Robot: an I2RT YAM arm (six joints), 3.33 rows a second.
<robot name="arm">
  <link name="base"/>
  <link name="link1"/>
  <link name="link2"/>
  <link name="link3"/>
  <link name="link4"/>
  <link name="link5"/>
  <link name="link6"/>
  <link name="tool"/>
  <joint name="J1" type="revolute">
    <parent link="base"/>
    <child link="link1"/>
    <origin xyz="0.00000 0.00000 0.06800"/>
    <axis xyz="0 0 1"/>
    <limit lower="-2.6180" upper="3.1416"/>
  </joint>
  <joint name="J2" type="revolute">
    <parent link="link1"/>
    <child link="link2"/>
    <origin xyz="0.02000 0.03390 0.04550"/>
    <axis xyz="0 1 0"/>
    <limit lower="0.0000" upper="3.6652"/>
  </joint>
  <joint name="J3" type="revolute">
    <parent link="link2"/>
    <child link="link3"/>
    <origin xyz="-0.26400 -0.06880 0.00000"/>
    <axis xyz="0 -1 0"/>
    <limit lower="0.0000" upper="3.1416"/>
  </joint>
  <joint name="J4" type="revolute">
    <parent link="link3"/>
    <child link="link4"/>
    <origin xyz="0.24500 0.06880 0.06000"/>
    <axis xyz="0 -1 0"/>
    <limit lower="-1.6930" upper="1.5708"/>
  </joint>
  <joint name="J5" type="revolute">
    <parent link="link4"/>
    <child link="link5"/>
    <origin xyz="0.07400 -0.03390 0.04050"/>
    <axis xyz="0 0 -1"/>
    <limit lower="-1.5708" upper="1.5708"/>
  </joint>
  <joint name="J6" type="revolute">
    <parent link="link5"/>
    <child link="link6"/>
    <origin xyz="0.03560 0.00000 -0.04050"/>
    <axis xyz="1 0 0"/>
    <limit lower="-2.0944" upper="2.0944"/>
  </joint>
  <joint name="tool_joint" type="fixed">
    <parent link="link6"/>
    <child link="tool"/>
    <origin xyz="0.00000 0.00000 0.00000" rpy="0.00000 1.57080 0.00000"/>
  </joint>
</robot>
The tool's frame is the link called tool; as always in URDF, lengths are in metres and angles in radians.
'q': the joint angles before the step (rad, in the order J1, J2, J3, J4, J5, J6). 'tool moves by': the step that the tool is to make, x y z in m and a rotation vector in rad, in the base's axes. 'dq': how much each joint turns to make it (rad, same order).
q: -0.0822 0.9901 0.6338 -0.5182 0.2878 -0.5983
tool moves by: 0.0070 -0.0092 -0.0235 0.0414 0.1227 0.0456
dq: -0.0564 0.1000 -0.0173 0.0070 -0.0831 -0.0671
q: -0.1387 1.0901 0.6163 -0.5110 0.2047 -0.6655
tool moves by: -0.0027 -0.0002 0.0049 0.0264 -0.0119 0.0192
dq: -0.0097 -0.0224 0.0073 -0.0202 -0.0392 -0.0086
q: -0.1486 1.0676 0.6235 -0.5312 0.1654 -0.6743
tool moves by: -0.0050 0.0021 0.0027 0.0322 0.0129 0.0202
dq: 0.0004 -0.0221 0.0053 -0.0449 -0.0359 0.0001
